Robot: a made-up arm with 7 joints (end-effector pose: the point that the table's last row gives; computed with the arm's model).
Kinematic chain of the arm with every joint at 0, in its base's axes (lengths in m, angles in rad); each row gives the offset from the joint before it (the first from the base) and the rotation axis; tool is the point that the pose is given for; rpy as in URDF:
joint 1: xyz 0 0 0.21 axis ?
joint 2: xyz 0 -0.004 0.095 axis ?
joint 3: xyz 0 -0.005 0.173 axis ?
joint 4: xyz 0 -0.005 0.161 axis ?
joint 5: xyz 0 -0.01 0.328 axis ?
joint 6: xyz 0 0 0.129 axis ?
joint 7: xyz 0 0 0.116 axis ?
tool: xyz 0 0 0 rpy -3.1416 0 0
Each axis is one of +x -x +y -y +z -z.
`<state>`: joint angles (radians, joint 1 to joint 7).
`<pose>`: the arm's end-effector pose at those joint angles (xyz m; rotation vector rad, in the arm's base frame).
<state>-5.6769 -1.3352 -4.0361 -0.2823 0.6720 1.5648 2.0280</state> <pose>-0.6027 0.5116 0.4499 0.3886 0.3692 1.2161</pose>
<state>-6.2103 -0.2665 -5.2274 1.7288 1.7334 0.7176 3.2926</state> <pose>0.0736 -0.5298 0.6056 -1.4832 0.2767 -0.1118</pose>
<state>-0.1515 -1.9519 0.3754 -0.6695 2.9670 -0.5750 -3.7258</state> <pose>-0.6536 -0.0032 -0.2517 1.5515 0.2417 2.4422</pose>
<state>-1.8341 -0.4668 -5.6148 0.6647 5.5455 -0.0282 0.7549</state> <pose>0.2625 -0.0505 1.1267 -2.4383 -1.7375 0.5925</pose>
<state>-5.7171 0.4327 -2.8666 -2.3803 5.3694 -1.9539 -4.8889</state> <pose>0.2046 -0.1030 0.1878 1.6453 -0.0946 -0.0565</pose>
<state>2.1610 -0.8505 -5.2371 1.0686 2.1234 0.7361 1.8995</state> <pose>-0.1634 0.5549 0.8402 1.7386 -0.8249 0.9191</pose>
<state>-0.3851 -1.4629 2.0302 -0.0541 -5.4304 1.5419 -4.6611</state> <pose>-0.7429 -0.3115 0.2771 -0.1368 0.3382 1.9539</pose>
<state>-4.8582 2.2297 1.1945 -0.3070 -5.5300 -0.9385 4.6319</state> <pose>0.3117 -0.6277 -0.1646 -1.4770 -0.2934 2.3163</pose>
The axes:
joint 1: -z
joint 2: +y
joint 3: -z
joint 4: +y
joint 5: -z
joint 6: +y
joint 7: -z

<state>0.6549 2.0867 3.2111 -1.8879 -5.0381 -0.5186 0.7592</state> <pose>-0.1568 0.0135 -0.2178 0.9066 0.8346 1.4002</pose>
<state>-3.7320 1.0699 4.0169 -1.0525 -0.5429 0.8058 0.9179</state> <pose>-0.7837 -0.0940 0.3997 -1.9526 1.2699 -1.1021</pose>
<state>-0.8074 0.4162 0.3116 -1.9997 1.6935 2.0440 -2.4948</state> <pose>-0.1906 -0.2133 0.6002 0.3220 -1.6868 -1.1672</pose>
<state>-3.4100 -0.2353 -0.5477 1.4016 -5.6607 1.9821 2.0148</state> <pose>-0.2637 -0.2215 0.7070 0.7374 -0.5499 2.4347</pose>
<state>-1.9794 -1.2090 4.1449 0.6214 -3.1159 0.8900 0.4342</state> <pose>0.1400 -0.8171 0.4860 -1.9545 -0.6920 0.4154</pose>
